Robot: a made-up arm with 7 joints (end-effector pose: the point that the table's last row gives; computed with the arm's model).
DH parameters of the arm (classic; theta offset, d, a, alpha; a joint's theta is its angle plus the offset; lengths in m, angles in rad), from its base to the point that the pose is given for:
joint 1: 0 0.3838 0 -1.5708
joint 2: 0 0 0 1.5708
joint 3: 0 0.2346 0.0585 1.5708
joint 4: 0 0 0.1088 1.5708
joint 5: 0 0.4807 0 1.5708
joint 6: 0 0 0.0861 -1.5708
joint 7: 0 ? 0 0
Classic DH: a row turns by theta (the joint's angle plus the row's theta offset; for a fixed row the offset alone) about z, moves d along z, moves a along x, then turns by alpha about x.
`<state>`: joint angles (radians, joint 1 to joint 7).
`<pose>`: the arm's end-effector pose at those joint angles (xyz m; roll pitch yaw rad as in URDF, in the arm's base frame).
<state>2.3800 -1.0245 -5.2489 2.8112 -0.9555 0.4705 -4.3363</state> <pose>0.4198 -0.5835 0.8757 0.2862 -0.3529 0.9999</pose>
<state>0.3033 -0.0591 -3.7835 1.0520 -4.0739 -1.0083 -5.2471</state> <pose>-0.4133 0.2632 0.3911 -2.4860 0.5221 -0.6632</pose>
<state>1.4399 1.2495 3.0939 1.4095 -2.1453 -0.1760 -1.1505</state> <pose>0.0543 -0.0243 1.0492 -0.1954 0.5553 -1.8765</pose>
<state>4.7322 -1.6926 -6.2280 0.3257 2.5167 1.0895 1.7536</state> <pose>0.0605 -0.2399 0.8141 0.0546 0.6094 -0.0775</pose>
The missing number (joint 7, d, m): 0.1099
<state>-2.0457 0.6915 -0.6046 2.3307 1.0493 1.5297 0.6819</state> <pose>-0.4912 -0.5816 0.6377 -2.4821 0.2502 -3.0329</pose>
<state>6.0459 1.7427 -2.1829 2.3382 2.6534 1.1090 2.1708</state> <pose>0.6949 -0.5071 0.4457 -2.7509 0.8387 -2.9424</pose>
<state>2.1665 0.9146 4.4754 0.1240 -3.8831 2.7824 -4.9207</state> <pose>0.3230 0.0842 0.2893 0.6796 0.9853 2.7208</pose>
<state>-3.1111 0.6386 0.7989 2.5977 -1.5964 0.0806 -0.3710</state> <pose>-0.5798 -0.2693 0.9449 1.1137 -0.1306 -1.1217</pose>
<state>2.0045 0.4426 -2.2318 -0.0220 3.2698 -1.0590 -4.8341</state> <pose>0.0642 -0.0746 0.1807 -2.3616 0.2245 1.2546</pose>
